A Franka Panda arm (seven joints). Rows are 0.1 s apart.
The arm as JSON. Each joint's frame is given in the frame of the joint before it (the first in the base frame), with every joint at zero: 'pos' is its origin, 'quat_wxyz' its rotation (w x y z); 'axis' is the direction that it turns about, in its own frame. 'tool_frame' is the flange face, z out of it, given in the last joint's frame.
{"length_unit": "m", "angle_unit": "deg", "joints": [
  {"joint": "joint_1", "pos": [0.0, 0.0, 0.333], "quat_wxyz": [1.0, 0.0, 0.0, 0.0], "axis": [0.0, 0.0, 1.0]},
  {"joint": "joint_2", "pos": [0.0, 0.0, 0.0], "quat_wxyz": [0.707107, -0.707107, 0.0, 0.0], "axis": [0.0, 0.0, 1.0]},
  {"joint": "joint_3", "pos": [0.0, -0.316, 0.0], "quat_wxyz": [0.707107, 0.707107, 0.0, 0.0], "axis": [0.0, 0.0, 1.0]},
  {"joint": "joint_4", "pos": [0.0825, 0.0, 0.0], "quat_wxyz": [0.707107, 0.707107, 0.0, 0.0], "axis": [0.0, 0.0, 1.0]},
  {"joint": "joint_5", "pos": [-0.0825, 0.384, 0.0], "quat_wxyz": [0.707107, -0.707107, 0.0, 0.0], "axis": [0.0, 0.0, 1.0]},
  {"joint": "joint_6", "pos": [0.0, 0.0, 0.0], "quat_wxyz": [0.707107, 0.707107, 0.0, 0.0], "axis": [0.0, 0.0, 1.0]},
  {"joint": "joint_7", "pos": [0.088, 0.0, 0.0], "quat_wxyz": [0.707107, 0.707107, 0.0, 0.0], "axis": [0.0, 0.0, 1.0]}
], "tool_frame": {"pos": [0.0, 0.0, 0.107], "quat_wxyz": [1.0, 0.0, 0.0, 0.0]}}
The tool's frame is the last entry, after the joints.
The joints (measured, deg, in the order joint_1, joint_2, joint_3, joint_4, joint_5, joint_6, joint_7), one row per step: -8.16, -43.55, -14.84, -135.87, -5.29, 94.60, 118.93; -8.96, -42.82, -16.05, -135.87, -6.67, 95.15, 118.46; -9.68, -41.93, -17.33, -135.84, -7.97, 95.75, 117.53; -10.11, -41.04, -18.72, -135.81, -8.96, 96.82, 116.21; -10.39, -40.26, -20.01, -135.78, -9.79, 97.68, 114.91; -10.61, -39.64, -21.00, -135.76, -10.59, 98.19, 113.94; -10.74, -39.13, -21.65, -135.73, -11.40, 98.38, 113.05; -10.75, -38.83, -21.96, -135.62, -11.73, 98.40, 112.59; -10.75, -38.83, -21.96, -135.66, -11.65, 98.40, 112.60; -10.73, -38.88, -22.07, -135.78, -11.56, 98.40, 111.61; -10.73, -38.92, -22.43, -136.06, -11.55, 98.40, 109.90
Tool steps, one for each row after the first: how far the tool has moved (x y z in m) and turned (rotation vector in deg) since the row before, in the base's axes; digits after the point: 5 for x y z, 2 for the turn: -0.00218, -0.01498, -0.00499, -0.58, 0.50, -1.17; -0.00198, -0.01496, -0.00577, -0.48, 0.56, -0.68; -0.00096, -0.01397, -0.00534, -0.32, 0.02, -0.13; -0.00126, -0.01201, -0.00503, -0.19, 0.08, 0.08; -0.00154, -0.00929, -0.00434, -0.24, 0.31, 0.06; -0.00115, -0.00638, -0.00356, -0.34, 0.54, 0.36; -0.00022, -0.00290, -0.00135, -0.11, 0.27, 0.23; 0.00004, 0.00021, -0.00032, 0.09, 0.00, -0.01; -0.00047, -0.00011, -0.00090, 0.18, -0.03, 0.94; -0.00152, -0.00144, -0.00274, 0.34, 0.08, 1.49
